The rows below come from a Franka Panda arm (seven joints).
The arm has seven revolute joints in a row. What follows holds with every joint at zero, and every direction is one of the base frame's. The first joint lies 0.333 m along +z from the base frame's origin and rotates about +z. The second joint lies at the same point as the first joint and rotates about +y. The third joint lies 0.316 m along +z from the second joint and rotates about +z. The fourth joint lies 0.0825 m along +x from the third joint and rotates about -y. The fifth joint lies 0.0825 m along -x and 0.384 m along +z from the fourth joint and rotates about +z. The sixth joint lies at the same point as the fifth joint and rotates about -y. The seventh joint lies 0.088 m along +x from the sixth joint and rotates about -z. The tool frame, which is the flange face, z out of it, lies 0.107 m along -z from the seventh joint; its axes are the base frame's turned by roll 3.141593, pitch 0 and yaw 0 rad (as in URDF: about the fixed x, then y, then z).
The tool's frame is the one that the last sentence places.
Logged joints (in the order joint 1, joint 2, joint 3, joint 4, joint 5, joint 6, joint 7), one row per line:
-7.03 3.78 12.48 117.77 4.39 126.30 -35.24
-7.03 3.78 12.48 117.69 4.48 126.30 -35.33
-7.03 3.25 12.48 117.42 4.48 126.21 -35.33
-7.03 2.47 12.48 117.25 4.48 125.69 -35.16
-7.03 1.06 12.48 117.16 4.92 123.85 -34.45
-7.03 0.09 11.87 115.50 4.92 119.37 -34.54
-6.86 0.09 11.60 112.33 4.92 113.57 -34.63
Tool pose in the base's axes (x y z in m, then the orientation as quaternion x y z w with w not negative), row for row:
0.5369 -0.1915 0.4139 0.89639 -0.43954 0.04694 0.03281
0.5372 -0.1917 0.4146 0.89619 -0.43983 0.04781 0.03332
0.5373 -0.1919 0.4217 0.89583 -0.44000 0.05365 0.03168
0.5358 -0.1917 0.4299 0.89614 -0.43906 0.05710 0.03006
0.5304 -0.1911 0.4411 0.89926 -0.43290 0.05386 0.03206
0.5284 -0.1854 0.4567 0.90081 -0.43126 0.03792 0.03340
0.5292 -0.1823 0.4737 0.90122 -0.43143 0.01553 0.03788
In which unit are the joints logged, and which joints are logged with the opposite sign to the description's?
The joints are logged in degrees. Opposite sign: joint 3, joint 4, joint 5, joint 7.
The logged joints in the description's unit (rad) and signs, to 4 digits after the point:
-0.1227 0.0660 -0.2178 -2.0555 -0.0766 2.2044 0.6151
-0.1227 0.0660 -0.2178 -2.0541 -0.0782 2.2044 0.6166
-0.1227 0.0567 -0.2178 -2.0494 -0.0782 2.2028 0.6166
-0.1227 0.0431 -0.2178 -2.0464 -0.0782 2.1937 0.6137
-0.1227 0.0185 -0.2178 -2.0448 -0.0859 2.1616 0.6013
-0.1227 0.0016 -0.2072 -2.0159 -0.0859 2.0834 0.6028
-0.1197 0.0016 -0.2025 -1.9605 -0.0859 1.9822 0.6044

